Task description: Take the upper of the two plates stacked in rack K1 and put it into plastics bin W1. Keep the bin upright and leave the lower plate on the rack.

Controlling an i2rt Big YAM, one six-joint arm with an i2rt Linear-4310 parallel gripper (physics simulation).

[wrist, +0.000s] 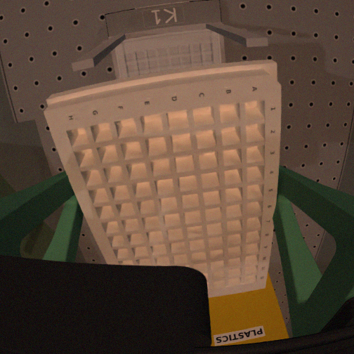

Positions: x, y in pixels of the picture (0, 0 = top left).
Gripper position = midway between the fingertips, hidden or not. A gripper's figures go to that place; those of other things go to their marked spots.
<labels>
My gripper [177, 176]: 0.13 m from the lens. A yellow plastics bin [255, 314]: 0.40 m from the lens.
</labels>
